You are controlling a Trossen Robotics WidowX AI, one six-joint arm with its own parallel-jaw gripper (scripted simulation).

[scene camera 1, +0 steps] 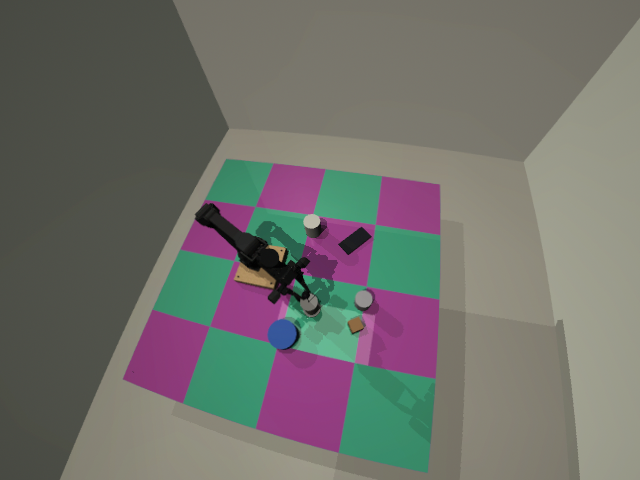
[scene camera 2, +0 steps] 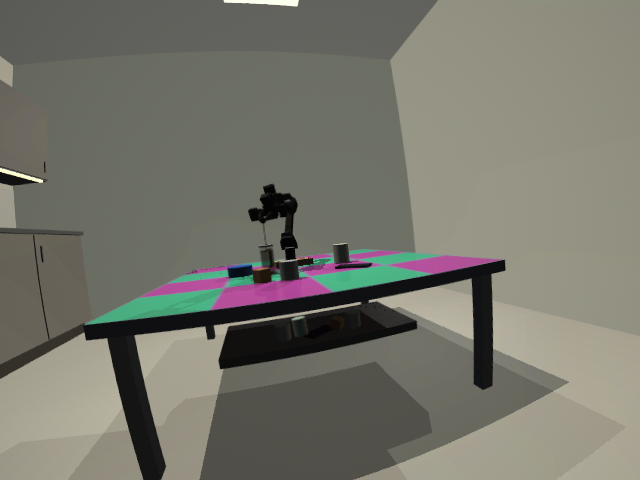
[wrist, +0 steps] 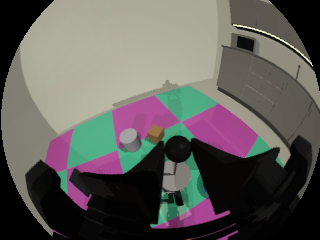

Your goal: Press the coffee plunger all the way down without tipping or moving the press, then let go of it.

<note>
In view: the gripper [scene camera 1: 307,296], a coffee press [wrist: 176,173] and a blue disc [scene camera 1: 282,334].
The gripper shows as well in the wrist view [wrist: 177,143].
</note>
